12 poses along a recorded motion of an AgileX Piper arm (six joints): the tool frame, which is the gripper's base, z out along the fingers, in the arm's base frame.
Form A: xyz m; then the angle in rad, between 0 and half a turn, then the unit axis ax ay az.
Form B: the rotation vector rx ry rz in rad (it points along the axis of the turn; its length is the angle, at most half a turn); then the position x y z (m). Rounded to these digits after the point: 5 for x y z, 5 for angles.
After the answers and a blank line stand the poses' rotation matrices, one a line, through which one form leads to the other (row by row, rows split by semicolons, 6 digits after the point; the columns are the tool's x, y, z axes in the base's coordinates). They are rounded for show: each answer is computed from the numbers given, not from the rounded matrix.
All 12 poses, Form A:
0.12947 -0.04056 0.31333 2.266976 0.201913 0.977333 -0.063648
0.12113 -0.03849 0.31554 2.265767 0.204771 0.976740 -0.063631
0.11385 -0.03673 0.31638 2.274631 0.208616 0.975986 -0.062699
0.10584 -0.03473 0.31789 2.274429 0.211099 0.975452 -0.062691
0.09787 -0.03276 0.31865 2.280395 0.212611 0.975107 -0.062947
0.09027 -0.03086 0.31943 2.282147 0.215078 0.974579 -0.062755
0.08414 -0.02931 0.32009 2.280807 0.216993 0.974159 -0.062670
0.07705 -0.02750 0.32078 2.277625 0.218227 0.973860 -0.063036
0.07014 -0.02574 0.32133 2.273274 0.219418 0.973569 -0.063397
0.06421 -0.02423 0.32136 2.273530 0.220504 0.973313 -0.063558
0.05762 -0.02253 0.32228 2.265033 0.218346 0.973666 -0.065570
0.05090 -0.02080 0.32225 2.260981 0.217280 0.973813 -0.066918
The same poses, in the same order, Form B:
0.45773 2.21559 -0.14429 0.12947 -0.04056 0.31333
0.46396 2.21306 -0.14417 0.12113 -0.03849 0.31554
0.47452 2.22001 -0.14262 0.11385 -0.03673 0.31638
0.48013 2.21860 -0.14259 0.10584 -0.03473 0.31789
0.48484 2.22363 -0.14354 0.09787 -0.03276 0.31865
0.49084 2.22413 -0.14322 0.09027 -0.03086 0.31943
0.49492 2.22187 -0.14294 0.08414 -0.02931 0.32009
0.49704 2.21809 -0.14357 0.07705 -0.02750 0.32078
0.49880 2.21319 -0.14412 0.07014 -0.02574 0.32133
0.50132 2.21286 -0.14450 0.06421 -0.02423 0.32136
0.49456 2.20539 -0.14852 0.05762 -0.02253 0.32228
0.49127 2.20177 -0.15130 0.05090 -0.02080 0.32225

-0.574377 0.372723 0.728813; 0.275049 0.926437 -0.257024; -0.770998 0.052830 -0.634642
-0.571581 0.376959 0.728833; 0.279212 0.924576 -0.259229; -0.771580 0.055329 -0.633721
-0.575461 0.383169 0.722514; 0.287570 0.921840 -0.259836; -0.765603 0.058247 -0.640671
-0.573597 0.386945 0.721983; 0.291342 0.920132 -0.261679; -0.765576 0.060245 -0.640519
-0.576875 0.390146 0.717636; 0.294640 0.918801 -0.262663; -0.761842 0.059921 -0.644985
-0.576399 0.393992 0.715916; 0.298920 0.917032 -0.264006; -0.760533 0.061829 -0.646348
-0.574063 0.396702 0.716295; 0.301650 0.915734 -0.265404; -0.761222 0.063712 -0.645354
-0.570875 0.398474 0.717858; 0.302606 0.914895 -0.267201; -0.763238 0.064690 -0.642871
-0.566860 0.400027 0.720172; 0.303252 0.914133 -0.269070; -0.765969 0.065869 -0.639495
-0.566259 0.401829 0.719641; 0.304830 0.913303 -0.270105; -0.765787 0.066418 -0.639656
-0.561622 0.399008 0.724827; 0.298222 0.914772 -0.272498; -0.771780 0.063118 -0.632749
-0.559411 0.397907 0.727138; 0.294703 0.915402 -0.274206; -0.774732 0.060896 -0.629351

